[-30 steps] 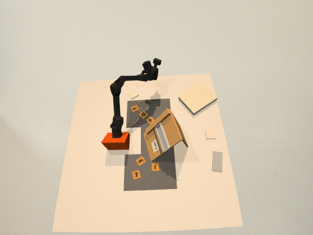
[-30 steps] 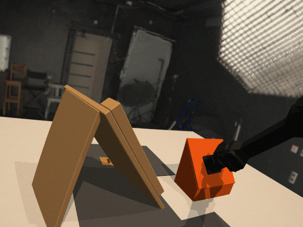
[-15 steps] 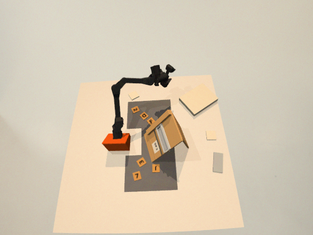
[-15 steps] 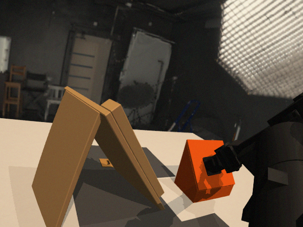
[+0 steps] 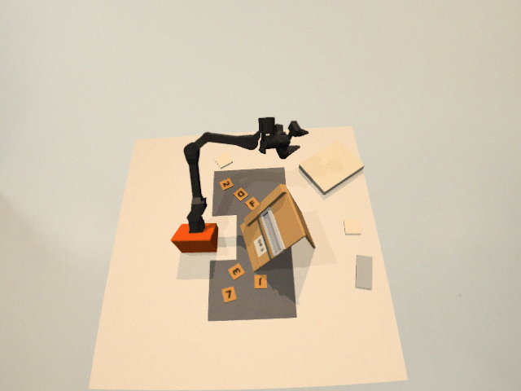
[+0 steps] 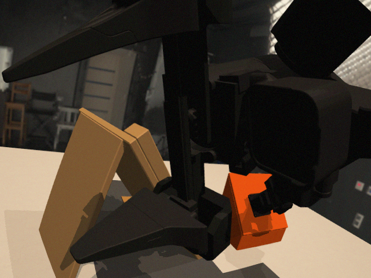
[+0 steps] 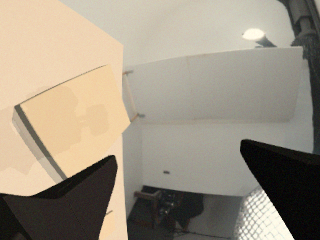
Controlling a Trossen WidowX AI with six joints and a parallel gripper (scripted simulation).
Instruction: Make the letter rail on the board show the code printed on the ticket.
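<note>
My gripper tip is 32 cm past the d tile, 8 cm to the left of it and 30 cm above it. From my gripper tip the other things lie so: cream slab (17 cm ahead, 4 cm to the left, 29 cm below); then white ticket (23 cm behind, 40 cm to the right, 22 cm below); then grey plate (23 cm ahead, 53 cm to the right, 30 cm below).
</note>
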